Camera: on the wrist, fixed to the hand. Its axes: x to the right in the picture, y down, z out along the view.
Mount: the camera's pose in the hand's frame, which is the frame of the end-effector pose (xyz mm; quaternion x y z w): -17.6 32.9 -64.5 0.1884 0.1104 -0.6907 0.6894
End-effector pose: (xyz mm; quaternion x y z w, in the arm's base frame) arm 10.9 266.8 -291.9 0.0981 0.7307 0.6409 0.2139
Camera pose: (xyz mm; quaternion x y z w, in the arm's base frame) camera -6.0 207.0 -250.8 -0.4675 0.7158 0.1673 0.4910
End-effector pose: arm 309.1 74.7 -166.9 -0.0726 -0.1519 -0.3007 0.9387
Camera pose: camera 330.4 96.2 -235.0 0.2649 -0.1079 -0.8351 0.4699
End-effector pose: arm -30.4 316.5 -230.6 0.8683 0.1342 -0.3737 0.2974
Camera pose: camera 9.2 330.2 -169.0 -0.6032 -0.6547 0.3925 0.2315
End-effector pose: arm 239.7 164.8 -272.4 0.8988 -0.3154 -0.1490 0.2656
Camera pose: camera 238.4 179.2 -199.3 -0.9039 -0.4046 0.1275 0.0543
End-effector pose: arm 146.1 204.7 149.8 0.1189 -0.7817 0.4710 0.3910
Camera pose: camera 171.8 272.4 132.1 0.6436 -0.3249 0.2150 0.6588
